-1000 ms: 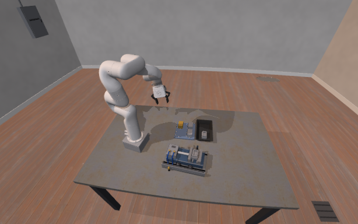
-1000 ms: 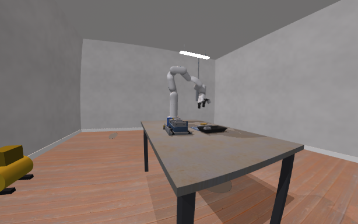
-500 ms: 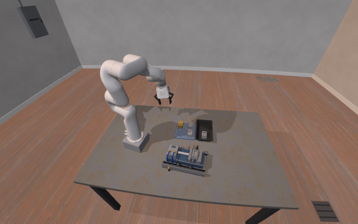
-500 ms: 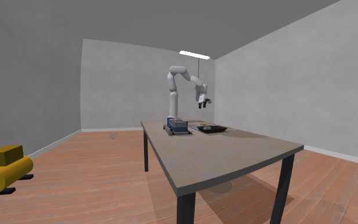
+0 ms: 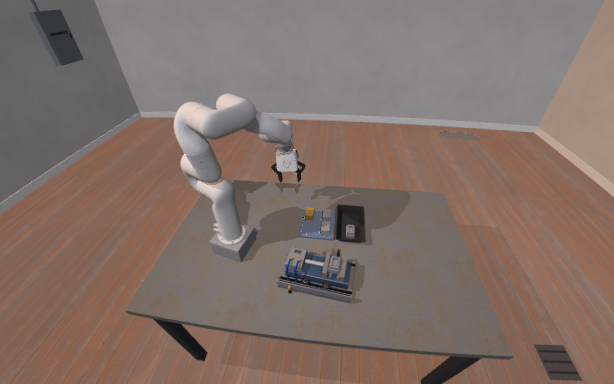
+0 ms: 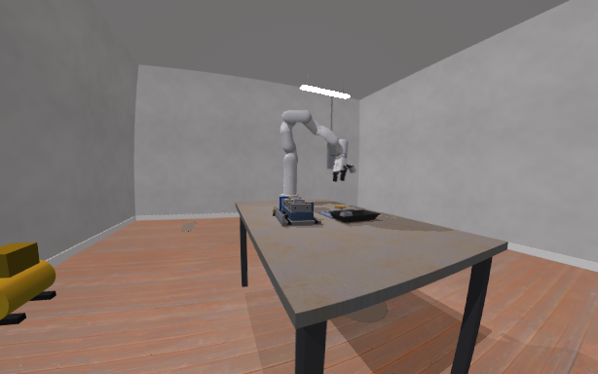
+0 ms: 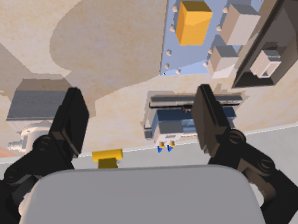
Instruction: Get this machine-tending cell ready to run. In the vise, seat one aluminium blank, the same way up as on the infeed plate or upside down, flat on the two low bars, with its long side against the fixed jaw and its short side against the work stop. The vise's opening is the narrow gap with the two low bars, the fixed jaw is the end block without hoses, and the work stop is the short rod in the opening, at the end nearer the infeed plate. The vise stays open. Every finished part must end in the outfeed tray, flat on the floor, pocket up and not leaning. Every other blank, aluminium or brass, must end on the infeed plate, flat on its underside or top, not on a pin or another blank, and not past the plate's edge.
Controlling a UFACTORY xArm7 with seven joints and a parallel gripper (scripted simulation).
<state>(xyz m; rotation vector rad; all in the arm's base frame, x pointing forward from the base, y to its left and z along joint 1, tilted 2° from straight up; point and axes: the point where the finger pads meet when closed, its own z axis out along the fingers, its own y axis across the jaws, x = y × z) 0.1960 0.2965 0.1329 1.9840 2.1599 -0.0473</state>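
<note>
Right now my hand is 11 cm short of the brass blank, 3 cm to the left of it and 19 cm above it. Also, from my hand: white piston rod: 20 cm ahead, 36 cm to the right, 13 cm below; then vise: 22 cm ahead, 36 cm to the right, 17 cm below.
</note>
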